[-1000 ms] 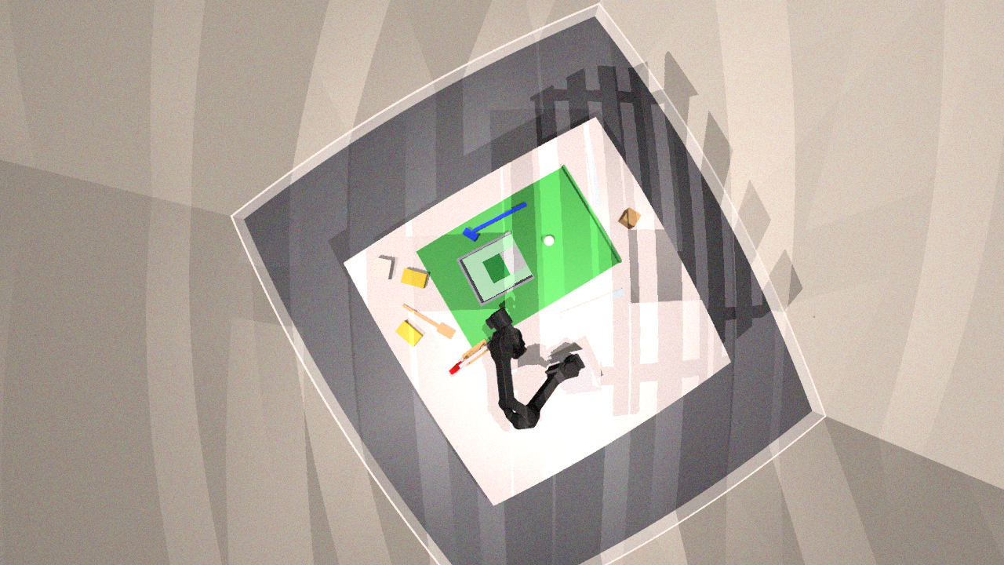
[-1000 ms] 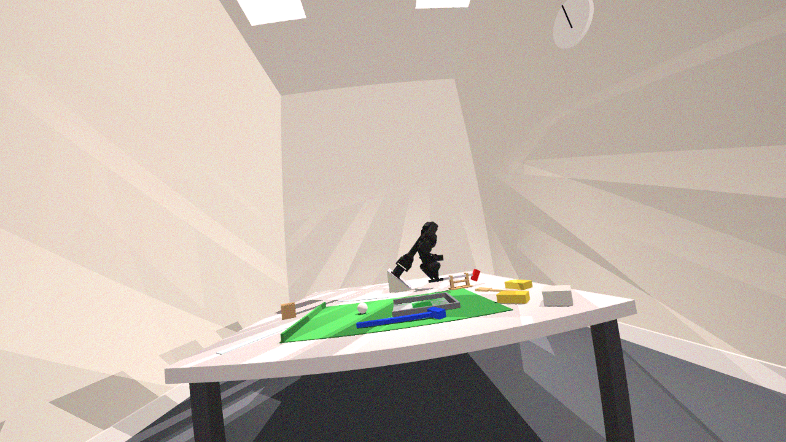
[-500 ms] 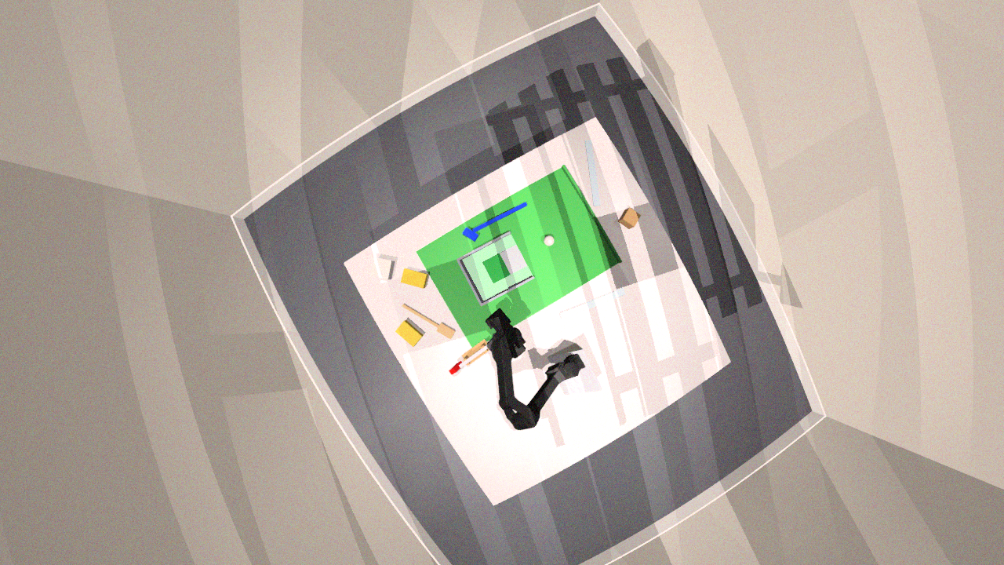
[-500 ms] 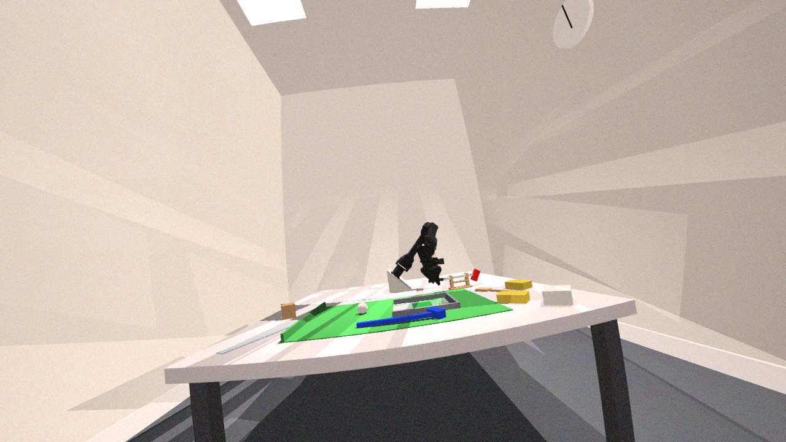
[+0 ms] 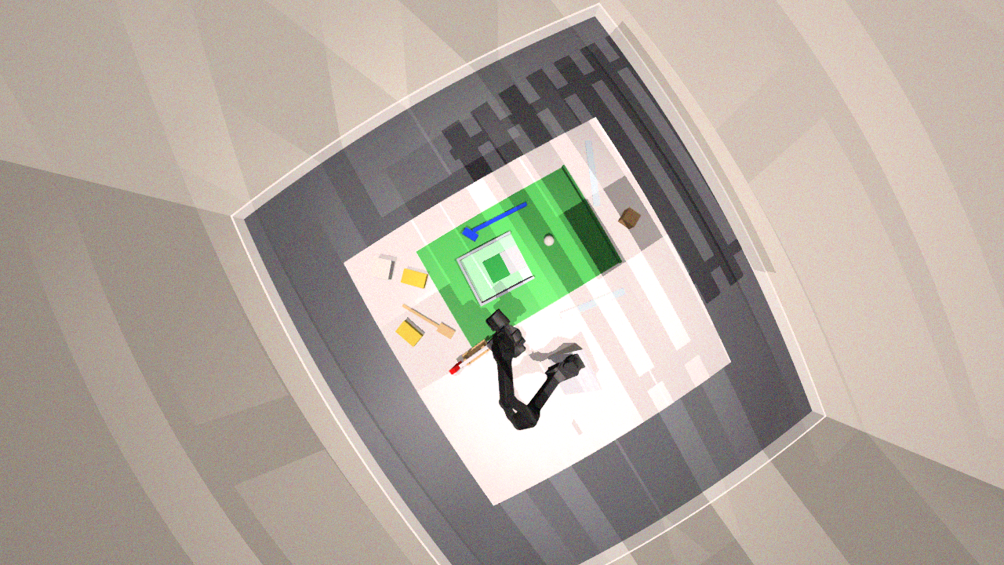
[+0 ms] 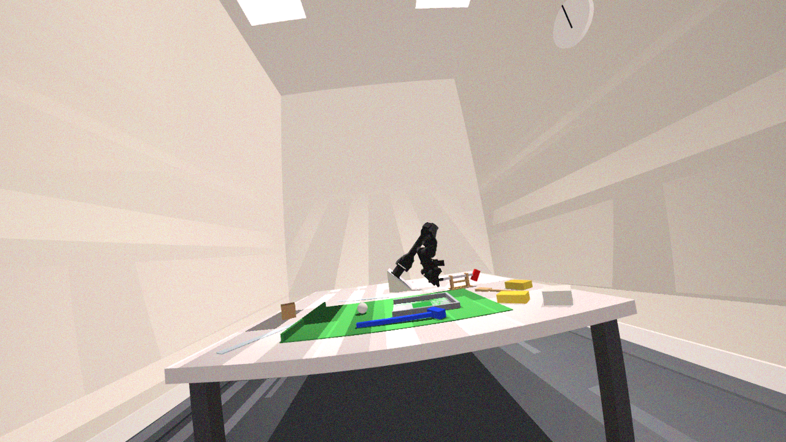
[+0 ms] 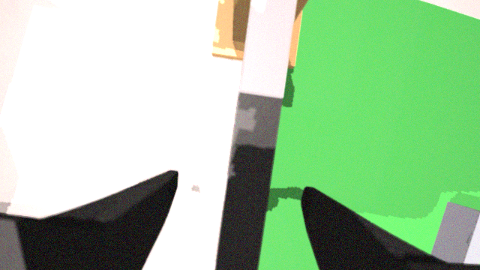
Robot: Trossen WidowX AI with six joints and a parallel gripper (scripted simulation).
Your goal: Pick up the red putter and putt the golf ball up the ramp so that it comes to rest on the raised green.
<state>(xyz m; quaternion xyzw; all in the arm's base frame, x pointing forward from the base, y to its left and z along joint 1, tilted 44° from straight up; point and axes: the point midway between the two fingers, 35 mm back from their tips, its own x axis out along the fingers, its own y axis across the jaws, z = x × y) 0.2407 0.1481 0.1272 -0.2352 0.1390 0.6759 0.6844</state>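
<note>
Now: gripper tip 10 mm past the small wooden rack and 130 mm to the right of it. Round my gripper tip: white golf ball 230 mm ahead, 370 mm to the right, 10 mm below; blue putter 420 mm ahead, 210 mm to the right, 20 mm below; tan cube 150 mm ahead, 720 mm to the right.
</note>
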